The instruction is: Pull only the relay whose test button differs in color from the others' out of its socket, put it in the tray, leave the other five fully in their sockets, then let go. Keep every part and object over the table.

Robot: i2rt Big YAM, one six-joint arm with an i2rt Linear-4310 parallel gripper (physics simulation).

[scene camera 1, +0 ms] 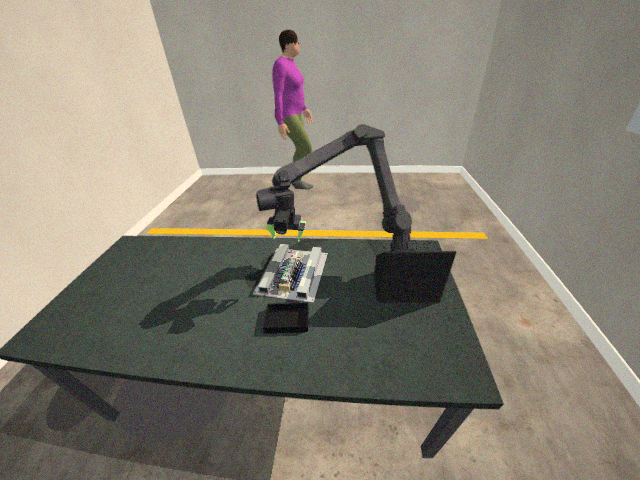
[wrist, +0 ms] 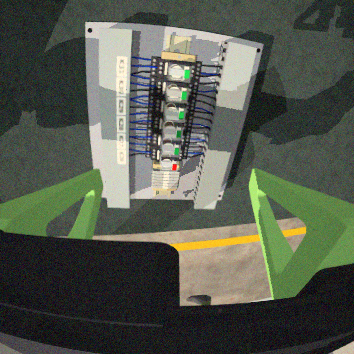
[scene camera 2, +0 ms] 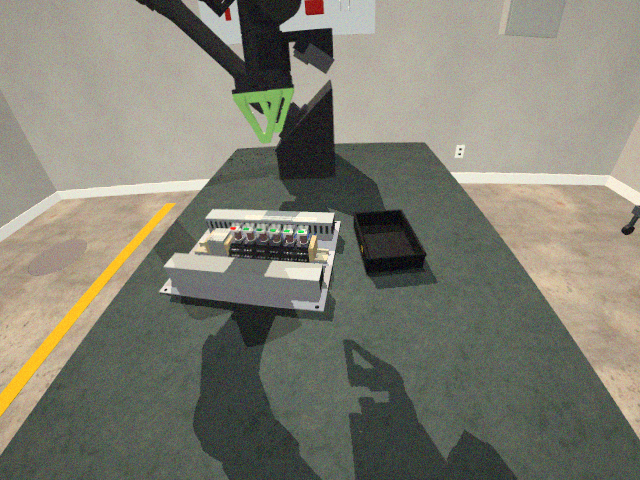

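Where they show: gripper, fingertip midpoint: (scene camera 1: 286,239) (wrist: 175,176) (scene camera 2: 272,137); arm's base, origin of the base link: (scene camera 1: 401,254) (scene camera 2: 295,122).
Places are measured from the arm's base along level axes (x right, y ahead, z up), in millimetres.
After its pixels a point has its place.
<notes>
The relay with the red test button (scene camera 1: 292,256) @[y 471, x 80, z -86 mm] (scene camera 2: 236,233) @[y 480, x 77, z -93 mm] (wrist: 167,164) @[y 463, x 79, z -86 mm] stands at one end of the row of relays, beside the pale terminal blocks. The other five relays have green buttons, such as this green-button relay (scene camera 2: 275,235) @[y 490, x -4, z -93 mm] (wrist: 174,111) @[y 476, x -4, z -86 mm]. All six appear seated in their sockets. My gripper (scene camera 1: 286,239) @[y 459, x -19, z 85 mm] (scene camera 2: 272,137) @[y 459, x -19, z 85 mm] (wrist: 175,176) @[y 459, x -19, z 85 mm] is open and empty, well above the panel. In the wrist view the red-button relay shows between its green fingertips, far below them. The black tray (scene camera 1: 285,330) @[y 447, x -277, z -141 mm] (scene camera 2: 395,263) @[y 529, x -228, z -136 mm] looks empty and stands apart from the panel.
The relays sit on a grey panel (scene camera 1: 309,298) @[y 376, x -112, z -151 mm] (scene camera 2: 248,302) @[y 606, x 35, z -151 mm] (wrist: 93,75) @[y 359, x -51, z -151 mm] between two raised wire ducts (scene camera 2: 297,272) @[y 574, x -52, z -111 mm] (wrist: 116,185) @[y 373, x 130, z -111 mm]. Blue and black wires run beside the sockets. A black upright plate (scene camera 1: 413,276) @[y -24, x -120, z -7 mm] stands at the arm's base. A person (scene camera 1: 289,93) is beyond the table (scene camera 1: 206,356) @[y 714, x -391, z -154 mm].
</notes>
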